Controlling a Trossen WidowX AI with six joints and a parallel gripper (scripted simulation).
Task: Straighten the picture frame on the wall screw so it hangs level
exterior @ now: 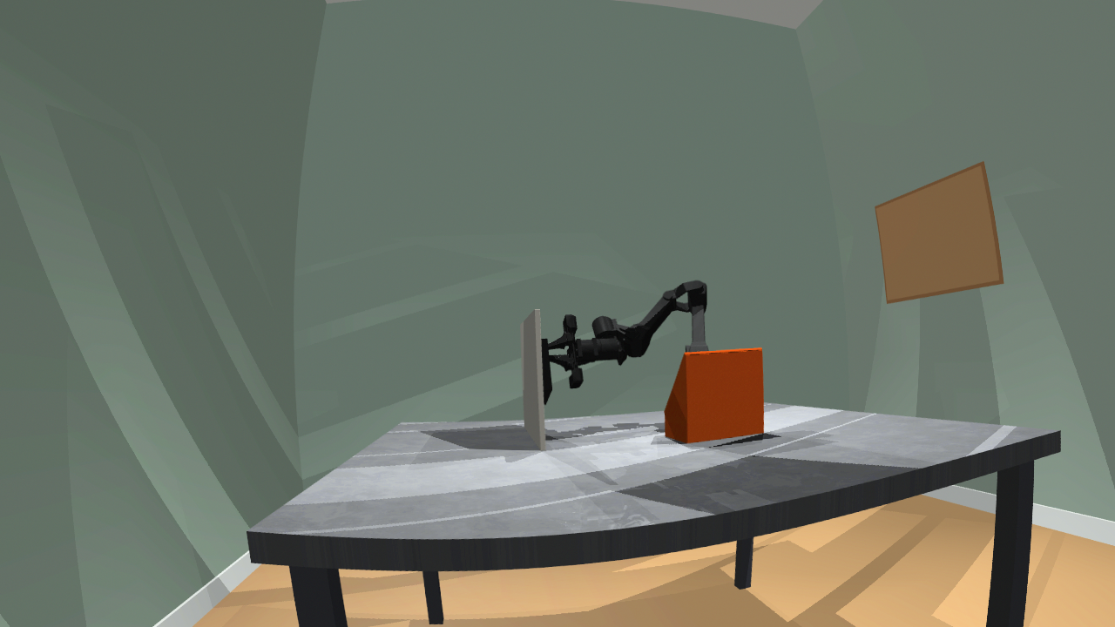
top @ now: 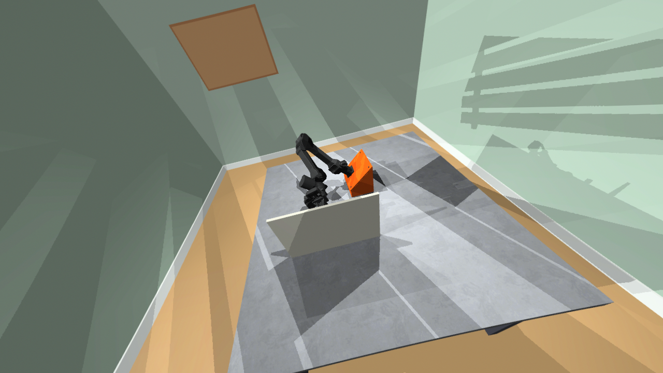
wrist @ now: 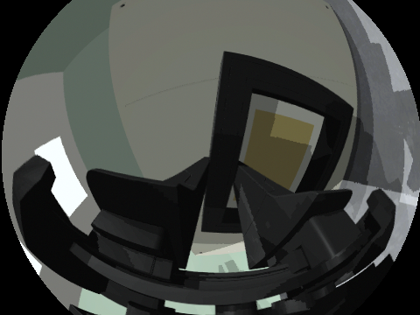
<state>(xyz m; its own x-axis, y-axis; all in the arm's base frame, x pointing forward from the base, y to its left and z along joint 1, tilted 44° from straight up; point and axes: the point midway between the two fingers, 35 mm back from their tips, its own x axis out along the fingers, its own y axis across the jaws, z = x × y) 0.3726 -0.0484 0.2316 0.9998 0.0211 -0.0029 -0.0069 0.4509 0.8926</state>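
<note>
Now: the picture frame 10 mm ahead of my gripper tip, 20 mm to the left of it and 50 mm below it. From my gripper tip the other things lie so: wall panel (20 mm ahead, 10 mm to the left, 60 mm below).
</note>
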